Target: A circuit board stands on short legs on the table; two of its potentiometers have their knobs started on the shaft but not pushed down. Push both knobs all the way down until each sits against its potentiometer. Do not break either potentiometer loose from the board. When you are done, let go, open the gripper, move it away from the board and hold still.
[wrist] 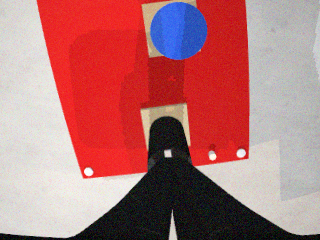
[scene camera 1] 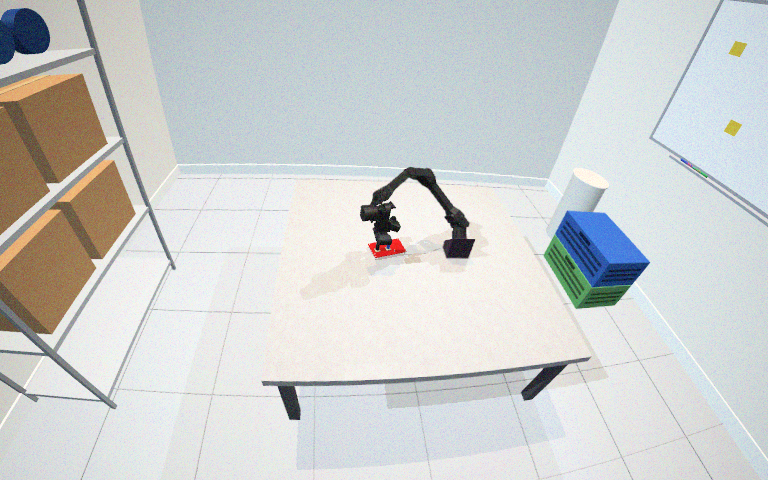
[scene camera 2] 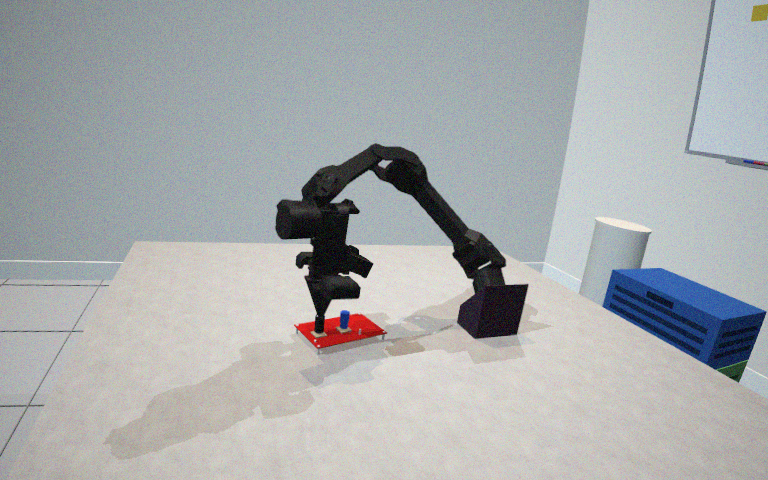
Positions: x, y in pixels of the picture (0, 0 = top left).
Scene:
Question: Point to a blue knob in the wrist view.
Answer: At 177, 36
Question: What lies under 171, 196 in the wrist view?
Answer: My gripper.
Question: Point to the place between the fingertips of my gripper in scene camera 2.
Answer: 320, 315

